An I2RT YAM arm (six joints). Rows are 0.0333 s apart.
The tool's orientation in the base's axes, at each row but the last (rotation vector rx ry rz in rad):
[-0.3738, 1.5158, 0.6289]
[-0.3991, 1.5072, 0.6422]
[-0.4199, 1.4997, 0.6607]
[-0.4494, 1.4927, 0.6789]
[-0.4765, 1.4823, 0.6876]
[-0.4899, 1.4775, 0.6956]
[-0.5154, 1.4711, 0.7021]
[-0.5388, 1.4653, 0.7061]
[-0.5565, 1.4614, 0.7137]
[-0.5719, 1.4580, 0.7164]
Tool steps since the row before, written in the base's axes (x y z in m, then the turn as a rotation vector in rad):
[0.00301, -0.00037, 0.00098, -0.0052, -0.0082, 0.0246]
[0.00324, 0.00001, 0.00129, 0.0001, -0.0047, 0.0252]
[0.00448, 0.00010, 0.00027, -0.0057, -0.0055, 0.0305]
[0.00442, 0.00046, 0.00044, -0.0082, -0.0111, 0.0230]
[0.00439, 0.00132, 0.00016, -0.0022, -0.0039, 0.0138]
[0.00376, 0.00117, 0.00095, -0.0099, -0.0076, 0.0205]
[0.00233, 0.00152, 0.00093, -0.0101, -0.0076, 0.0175]
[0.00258, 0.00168, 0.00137, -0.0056, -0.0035, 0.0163]
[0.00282, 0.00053, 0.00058, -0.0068, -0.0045, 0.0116]
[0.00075, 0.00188, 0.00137, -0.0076, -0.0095, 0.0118]
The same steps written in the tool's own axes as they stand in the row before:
[-0.00119, -0.00193, 0.00224, -0.0252, 0.0004, -0.0080]
[-0.00144, -0.00180, 0.00262, -0.0256, -0.0001, -0.0016]
[-0.00048, -0.00273, 0.00353, -0.0306, 0.0038, -0.0064]
[-0.00060, -0.00251, 0.00365, -0.0238, 0.0002, -0.0123]
[-0.00018, -0.00199, 0.00413, -0.0141, 0.0003, -0.0035]
[-0.00095, -0.00163, 0.00358, -0.0209, 0.0037, -0.0113]
[-0.00084, -0.00047, 0.00277, -0.0179, 0.0036, -0.0116]
[-0.00127, -0.00056, 0.00307, -0.0164, 0.0031, -0.0056]
[-0.00060, -0.00164, 0.00235, -0.0118, 0.0029, -0.0074]
[-0.00122, 0.00082, 0.00195, -0.0124, 0.0001, -0.0116]

